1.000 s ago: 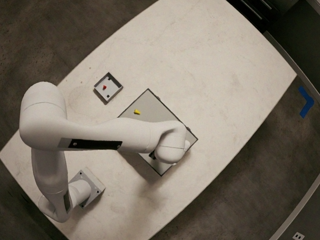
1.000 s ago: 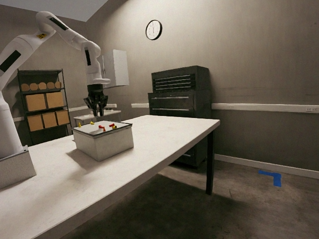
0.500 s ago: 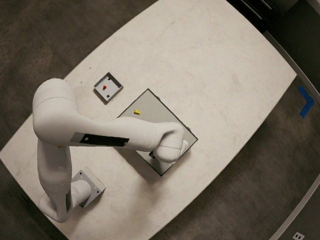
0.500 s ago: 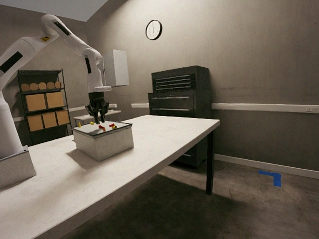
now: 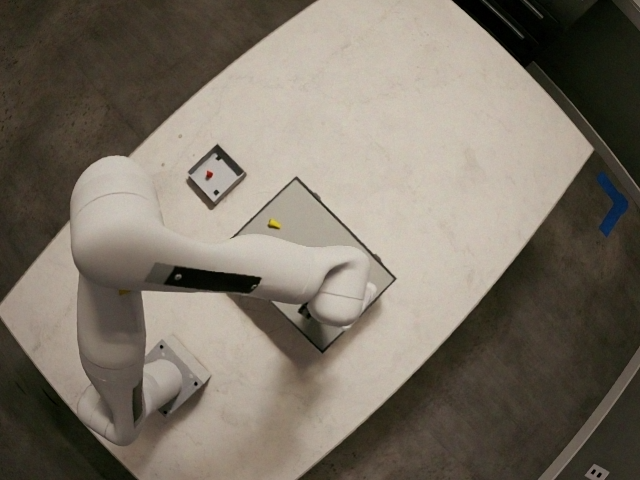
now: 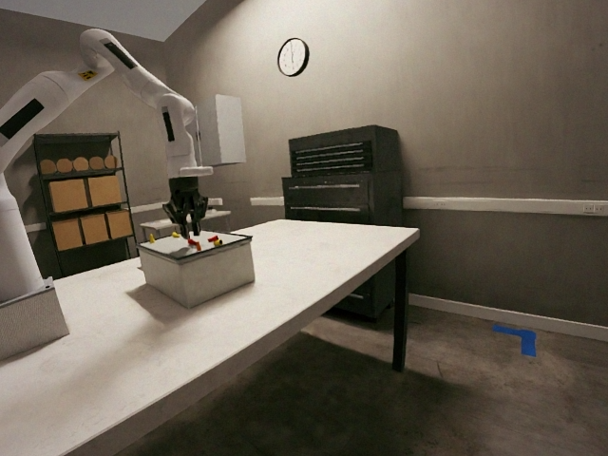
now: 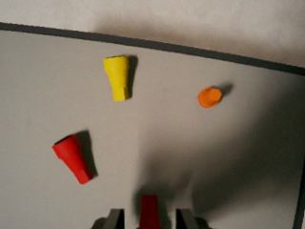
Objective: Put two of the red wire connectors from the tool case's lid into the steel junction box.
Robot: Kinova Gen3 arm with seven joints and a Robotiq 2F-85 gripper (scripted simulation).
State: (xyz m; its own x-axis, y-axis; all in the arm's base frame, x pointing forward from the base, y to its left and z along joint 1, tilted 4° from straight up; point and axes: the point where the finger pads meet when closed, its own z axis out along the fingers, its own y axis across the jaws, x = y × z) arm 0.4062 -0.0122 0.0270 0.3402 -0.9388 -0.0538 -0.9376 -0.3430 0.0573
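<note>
My gripper is now 10 mm short of the tool case, 50 mm to the right of it and 70 mm above it.
</note>
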